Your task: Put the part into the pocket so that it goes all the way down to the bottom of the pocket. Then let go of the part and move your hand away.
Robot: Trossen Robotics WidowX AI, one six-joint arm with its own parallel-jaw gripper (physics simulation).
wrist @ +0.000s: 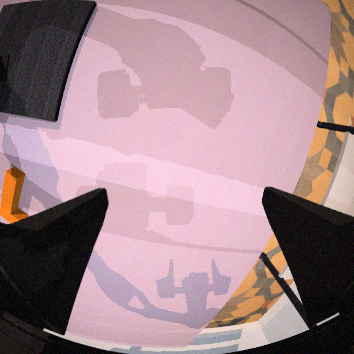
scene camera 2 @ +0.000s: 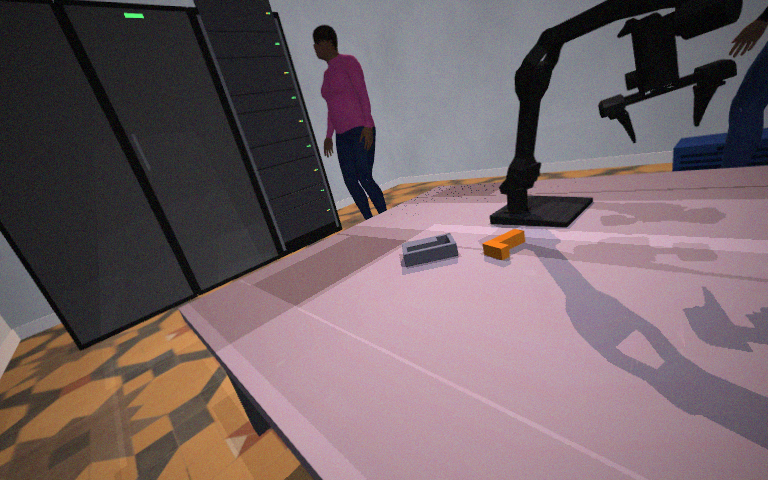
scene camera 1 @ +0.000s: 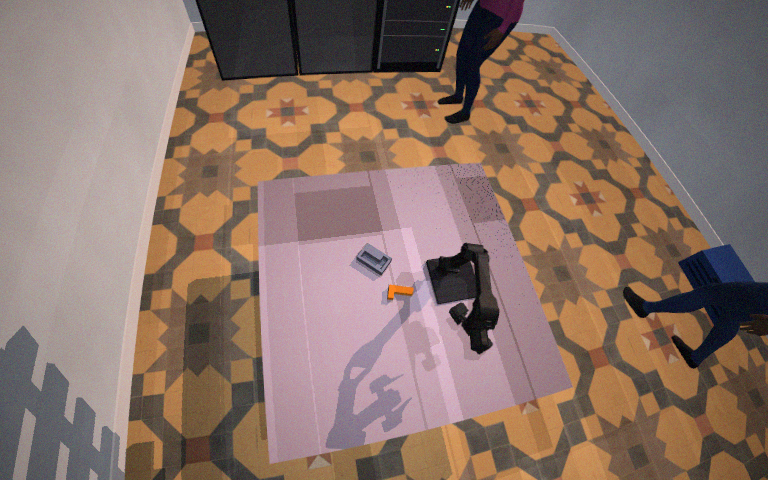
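Seen in the pictures: gripper, fingertip midpoint: (wrist: 186, 195) (scene camera 2: 664, 134) (scene camera 1: 465, 334); arm's base, origin of the base link: (scene camera 2: 517, 209) (scene camera 1: 443, 268).
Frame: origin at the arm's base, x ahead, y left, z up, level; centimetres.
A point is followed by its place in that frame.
Observation:
The orange L-shaped part (scene camera 1: 402, 290) @[y 3.3, x 23.1, z 0.6 cm] (scene camera 2: 512, 238) @[y 4.5, x 22.9, z 0.0 cm] (wrist: 11, 194) @[y 4.3, x 22.5, z 0.6 cm] lies flat on the pink table, between the grey block and the arm's base; at the wrist view's left edge, some of it is cut off or hidden by a finger. The grey block (scene camera 1: 369, 267) @[y -12.8, x 32.8, z -0.9 cm] (scene camera 2: 433, 255) @[y -12.8, x 32.5, z -0.8 cm] with the pocket stands apart from the part, and its L-shaped pocket is empty. The block does not show in the wrist view. My gripper (scene camera 2: 665, 133) @[y 32.4, x 12.5, z 17.9 cm] (wrist: 186, 195) @[y 32.4, x 12.5, z 17.9 cm] is open and empty, high above the table, on the other side of the base from the block. Its fingers are hard to make out in scene camera 1.
The arm's black base plate (scene camera 1: 447, 288) @[y 9.4, x 2.5, z -0.6 cm] (scene camera 2: 552, 212) @[y 9.9, x 2.2, z -0.7 cm] (wrist: 40, 75) @[y 11.3, x 2.0, z -0.8 cm] sits on the pink table (scene camera 1: 317, 339) @[y 10.3, x 65.0, z -2.4 cm] (scene camera 2: 396, 316) @[y -8.8, x 57.0, z -2.4 cm] (wrist: 250, 145) @[y 48.1, x 11.2, z -2.4 cm] close to the part. The arm casts shadows on the tabletop. Dark cabinets (scene camera 1: 336, 36) (scene camera 2: 141, 141), two people and a blue box (scene camera 1: 719, 266) stand beyond the table.

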